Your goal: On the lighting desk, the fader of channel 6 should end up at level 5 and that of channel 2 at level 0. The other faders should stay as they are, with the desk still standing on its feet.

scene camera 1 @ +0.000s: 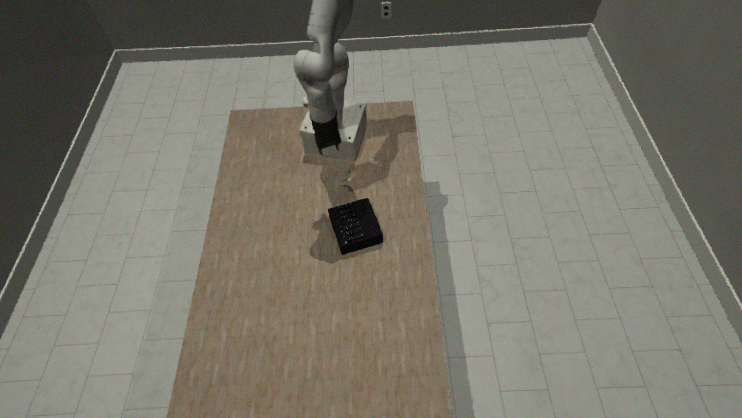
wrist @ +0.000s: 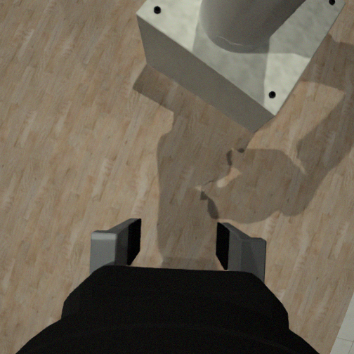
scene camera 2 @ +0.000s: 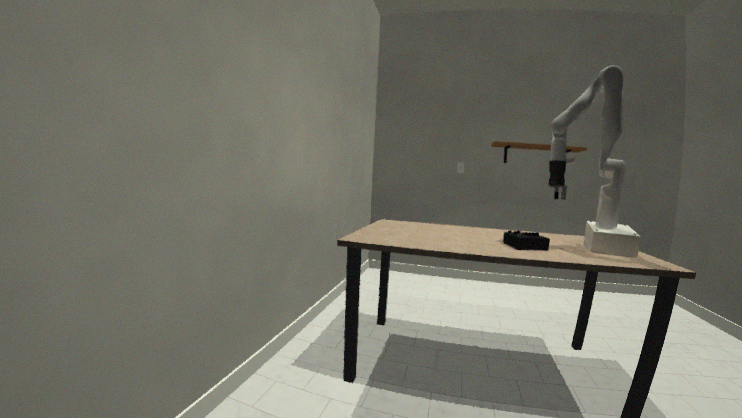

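Where they show: gripper, fingertip midpoint: (scene camera 1: 328,150) (scene camera 2: 559,199); arm's base at its link origin: (scene camera 2: 604,227).
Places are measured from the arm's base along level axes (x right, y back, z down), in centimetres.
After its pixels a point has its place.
Note:
The black lighting desk (scene camera 1: 356,226) @[x -2.0, y -44.5, z 6.0 cm] (scene camera 2: 526,240) @[x -9.5, y -45.3, z 7.0 cm] sits upright on the wooden table, slightly turned, in front of the arm's base. Small light marks and faders show on its top in the scene camera 1 view, but they are too small to read channels or levels. The desk does not show in the wrist view. My gripper (scene camera 1: 329,150) @[x 2.6, y -25.0, z -11.8 cm] (scene camera 2: 559,196) @[x 2.6, y -25.0, z -11.8 cm] (wrist: 178,236) is open and empty. It points down and hangs high above the table, between the desk and the arm's base.
The arm's pale base block (scene camera 1: 358,122) @[x -10.6, y -1.0, z 1.4 cm] (scene camera 2: 611,243) @[x -10.3, y -3.0, z 6.2 cm] (wrist: 200,92) stands at one end of the wooden table (scene camera 1: 311,337) @[x 17.6, y -77.0, z 11.4 cm] (scene camera 2: 430,236) @[x 10.2, y -86.6, z 11.4 cm] (wrist: 50,150). A brown wall shelf (scene camera 2: 524,146) is on the far wall behind the arm in the scene camera 2 view.

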